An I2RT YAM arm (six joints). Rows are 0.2 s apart.
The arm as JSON. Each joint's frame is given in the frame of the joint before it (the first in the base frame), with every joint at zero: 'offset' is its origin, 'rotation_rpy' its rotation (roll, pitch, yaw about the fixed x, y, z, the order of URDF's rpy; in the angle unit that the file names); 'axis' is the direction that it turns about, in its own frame. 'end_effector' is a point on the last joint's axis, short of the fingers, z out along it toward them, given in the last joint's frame.
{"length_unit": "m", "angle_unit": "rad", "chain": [
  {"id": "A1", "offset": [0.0, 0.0, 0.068], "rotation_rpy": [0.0, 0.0, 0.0], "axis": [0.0, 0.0, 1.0]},
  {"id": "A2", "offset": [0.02, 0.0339, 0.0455], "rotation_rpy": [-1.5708, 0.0, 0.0], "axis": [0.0, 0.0, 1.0]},
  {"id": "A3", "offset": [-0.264, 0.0, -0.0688], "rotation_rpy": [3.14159, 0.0, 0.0], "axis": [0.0, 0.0, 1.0]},
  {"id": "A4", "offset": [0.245, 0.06, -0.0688], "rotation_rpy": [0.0, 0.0, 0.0], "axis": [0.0, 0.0, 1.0]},
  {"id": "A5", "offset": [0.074, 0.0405, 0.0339], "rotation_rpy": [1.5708, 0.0, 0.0], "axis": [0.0, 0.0, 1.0]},
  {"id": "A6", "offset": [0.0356, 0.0, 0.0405], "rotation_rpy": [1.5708, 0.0, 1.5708], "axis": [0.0, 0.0, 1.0]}
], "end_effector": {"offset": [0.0, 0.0, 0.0], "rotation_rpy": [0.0, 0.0, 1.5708]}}
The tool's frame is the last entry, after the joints.
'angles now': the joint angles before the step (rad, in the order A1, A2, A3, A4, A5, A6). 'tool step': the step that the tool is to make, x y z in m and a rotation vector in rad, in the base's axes. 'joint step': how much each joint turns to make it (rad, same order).
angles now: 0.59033, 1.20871, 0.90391, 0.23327, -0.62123, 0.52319
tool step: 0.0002, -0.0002, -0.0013, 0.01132, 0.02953, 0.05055
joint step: -0.00696, 0.00530, -0.00142, 0.00480, -0.05923, 0.02708
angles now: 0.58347, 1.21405, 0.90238, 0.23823, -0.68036, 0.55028
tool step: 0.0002, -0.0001, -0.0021, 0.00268, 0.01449, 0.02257
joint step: -0.00328, 0.00334, -0.00489, 0.00443, -0.02654, 0.01070
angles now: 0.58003, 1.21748, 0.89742, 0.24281, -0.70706, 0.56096
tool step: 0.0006, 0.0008, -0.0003, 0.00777, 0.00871, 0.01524
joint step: -0.00036, 0.00560, -0.00002, 0.01135, -0.01639, 0.01335
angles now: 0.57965, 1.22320, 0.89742, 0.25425, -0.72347, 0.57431
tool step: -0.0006, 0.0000, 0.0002, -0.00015, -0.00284, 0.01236
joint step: 0.00002, -0.00095, 0.00010, -0.00105, -0.01219, -0.00343
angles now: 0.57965, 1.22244, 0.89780, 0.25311, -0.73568, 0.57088
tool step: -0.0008, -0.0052, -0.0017, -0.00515, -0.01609, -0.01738
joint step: -0.01364, -0.01579, -0.01644, -0.00011, 0.00466, -0.01716
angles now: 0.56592, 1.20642, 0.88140, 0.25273, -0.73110, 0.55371
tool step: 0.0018, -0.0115, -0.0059, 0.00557, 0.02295, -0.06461
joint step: -0.03652, -0.02279, -0.03716, 0.01400, 0.02681, 0.02481
